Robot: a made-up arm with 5 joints. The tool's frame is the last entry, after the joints.
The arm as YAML. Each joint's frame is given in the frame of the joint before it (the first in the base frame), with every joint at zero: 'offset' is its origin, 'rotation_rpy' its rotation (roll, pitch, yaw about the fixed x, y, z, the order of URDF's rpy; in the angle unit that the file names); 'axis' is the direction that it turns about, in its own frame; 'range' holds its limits. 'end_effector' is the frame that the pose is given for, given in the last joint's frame.
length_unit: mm
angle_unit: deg
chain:
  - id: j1
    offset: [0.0, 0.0, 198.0]
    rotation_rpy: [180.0, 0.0, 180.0]
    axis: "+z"
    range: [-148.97, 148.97]
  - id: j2
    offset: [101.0, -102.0, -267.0]
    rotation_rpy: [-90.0, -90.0, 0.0]
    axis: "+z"
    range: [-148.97, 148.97]
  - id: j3
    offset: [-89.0, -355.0, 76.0]
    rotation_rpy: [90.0, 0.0, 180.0]
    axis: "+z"
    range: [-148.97, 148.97]
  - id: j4
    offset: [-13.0, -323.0, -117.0]
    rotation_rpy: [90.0, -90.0, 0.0]
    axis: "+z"
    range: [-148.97, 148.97]
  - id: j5
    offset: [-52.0, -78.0, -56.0]
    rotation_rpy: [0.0, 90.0, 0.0]
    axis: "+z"
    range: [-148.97, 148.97]
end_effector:
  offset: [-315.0, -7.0, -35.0]
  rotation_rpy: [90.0, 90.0, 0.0]
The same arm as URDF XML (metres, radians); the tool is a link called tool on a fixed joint. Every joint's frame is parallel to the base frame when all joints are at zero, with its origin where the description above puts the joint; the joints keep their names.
<robot name="arm">
  <joint name="tool_fixed" type="fixed">
    <parent link="link5"/>
    <child link="tool"/>
    <origin xyz="0.035 -0.315 0.007" rpy="0 0 0"/>
  </joint>
  <joint name="j5" type="revolute">
    <parent link="link4"/>
    <child link="link5"/>
    <origin xyz="0.052 0.056 0.078" rpy="0 0 0"/>
    <axis xyz="-1 0 0"/>
    <limit lower="-2.6" upper="2.6"/>
  </joint>
  <joint name="j4" type="revolute">
    <parent link="link3"/>
    <child link="link4"/>
    <origin xyz="0.117 -0.323 -0.013" rpy="0 0 0"/>
    <axis xyz="0 -1 0"/>
    <limit lower="-2.6" upper="2.6"/>
  </joint>
  <joint name="j3" type="revolute">
    <parent link="link2"/>
    <child link="link3"/>
    <origin xyz="0.355 0.076 0.089" rpy="0 0 0"/>
    <axis xyz="-1 0 0"/>
    <limit lower="-2.6" upper="2.6"/>
  </joint>
  <joint name="j2" type="revolute">
    <parent link="link1"/>
    <child link="link2"/>
    <origin xyz="-0.101 -0.102 0.267" rpy="0 0 0"/>
    <axis xyz="0 1 0"/>
    <limit lower="-2.6" upper="2.6"/>
  </joint>
  <joint name="j1" type="revolute">
    <parent link="base_link"/>
    <child link="link1"/>
    <origin xyz="0 0 0.198" rpy="0 0 0"/>
    <axis xyz="0 0 -1"/>
    <limit lower="-2.6" upper="2.6"/>
  </joint>
  <link name="base_link"/>
  <link name="link1"/>
  <link name="link2"/>
  <link name="link3"/>
  <link name="link4"/>
  <link name="link5"/>
  <link name="tool"/>
</robot>

